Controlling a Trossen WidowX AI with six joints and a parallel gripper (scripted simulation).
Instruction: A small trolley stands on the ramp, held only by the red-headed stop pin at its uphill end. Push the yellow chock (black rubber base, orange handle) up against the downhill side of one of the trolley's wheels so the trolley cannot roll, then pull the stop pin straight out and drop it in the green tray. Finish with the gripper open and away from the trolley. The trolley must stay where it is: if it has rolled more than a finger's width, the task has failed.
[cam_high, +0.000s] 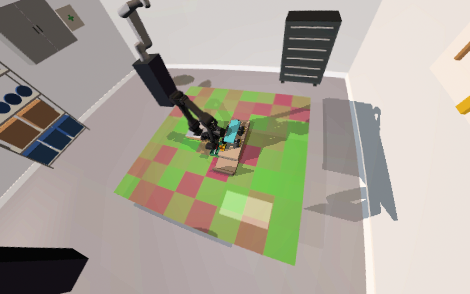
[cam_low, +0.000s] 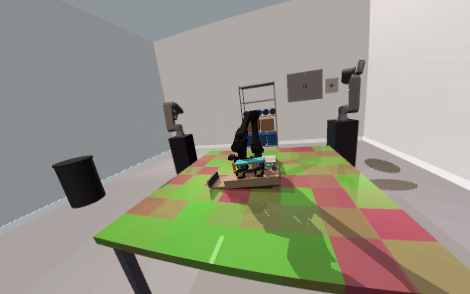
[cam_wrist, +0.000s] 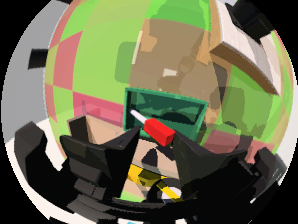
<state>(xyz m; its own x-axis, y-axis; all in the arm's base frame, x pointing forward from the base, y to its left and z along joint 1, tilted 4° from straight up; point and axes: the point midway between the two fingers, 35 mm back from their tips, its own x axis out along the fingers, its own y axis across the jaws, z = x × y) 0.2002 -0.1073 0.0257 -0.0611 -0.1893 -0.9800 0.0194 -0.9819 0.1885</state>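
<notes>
Now: gripper tip 10 mm past the green tray and 50 mm above it. The rest, counted from my gripper tip: red-headed stop pin 10 mm to the right, 10 mm below; ramp 120 mm ahead, 90 mm to the left; yellow chock 70 mm ahead, 10 mm to the right, 40 mm above.
</notes>
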